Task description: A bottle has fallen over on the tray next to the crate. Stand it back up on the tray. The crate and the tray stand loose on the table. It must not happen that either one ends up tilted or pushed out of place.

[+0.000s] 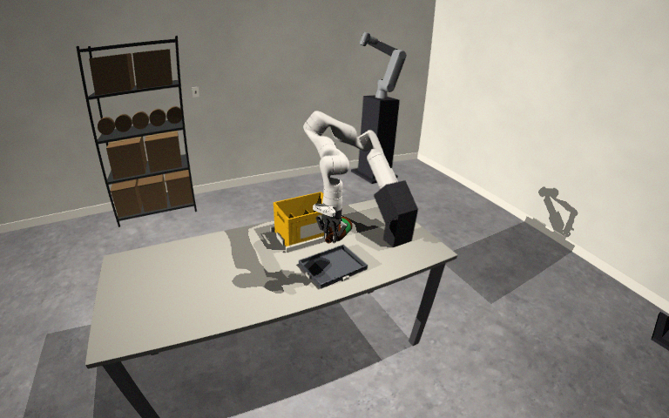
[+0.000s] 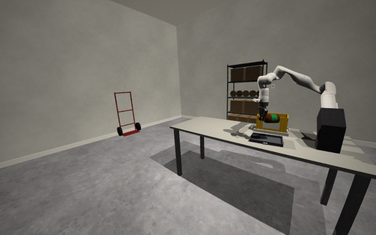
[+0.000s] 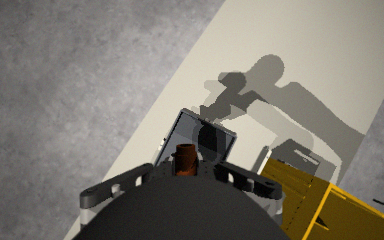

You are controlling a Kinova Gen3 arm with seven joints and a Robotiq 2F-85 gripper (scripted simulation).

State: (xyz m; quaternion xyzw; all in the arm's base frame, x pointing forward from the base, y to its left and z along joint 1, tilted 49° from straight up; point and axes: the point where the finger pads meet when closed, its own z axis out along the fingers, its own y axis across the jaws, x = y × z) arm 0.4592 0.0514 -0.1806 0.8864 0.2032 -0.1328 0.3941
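My gripper is now 50 mm past the bottle and 20 mm to the left of it. The rest, counted from my hand: yellow crate: 70 mm behind, 330 mm to the right, 120 mm below; then tray: 50 mm behind, 40 mm to the right, 190 mm below.
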